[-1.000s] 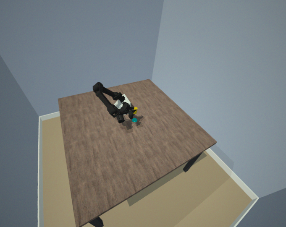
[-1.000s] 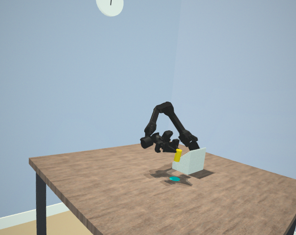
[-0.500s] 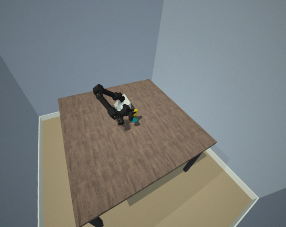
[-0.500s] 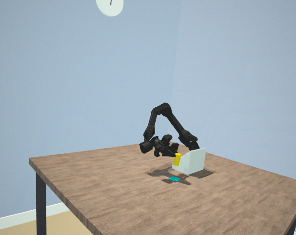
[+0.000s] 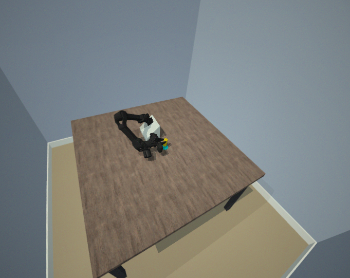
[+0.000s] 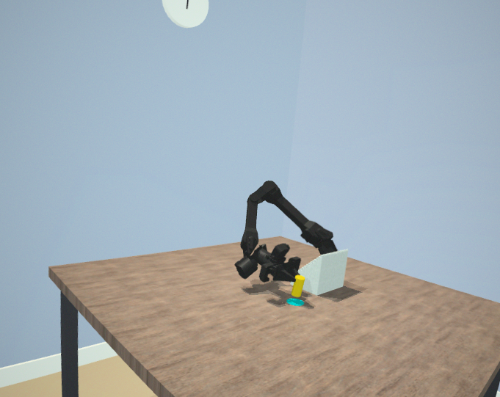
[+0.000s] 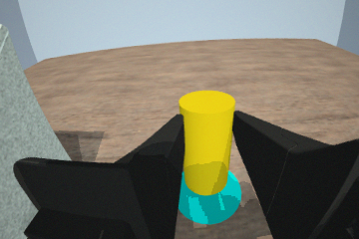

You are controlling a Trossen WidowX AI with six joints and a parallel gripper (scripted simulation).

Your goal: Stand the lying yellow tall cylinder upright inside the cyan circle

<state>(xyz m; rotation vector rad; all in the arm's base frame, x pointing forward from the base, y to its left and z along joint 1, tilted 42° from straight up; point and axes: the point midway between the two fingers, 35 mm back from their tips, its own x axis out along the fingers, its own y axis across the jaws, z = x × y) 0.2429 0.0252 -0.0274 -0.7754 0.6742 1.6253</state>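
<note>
My gripper tip is 20 mm above the yellow tall cylinder. Also, from my gripper tip: cyan circle (80 mm below).
</note>
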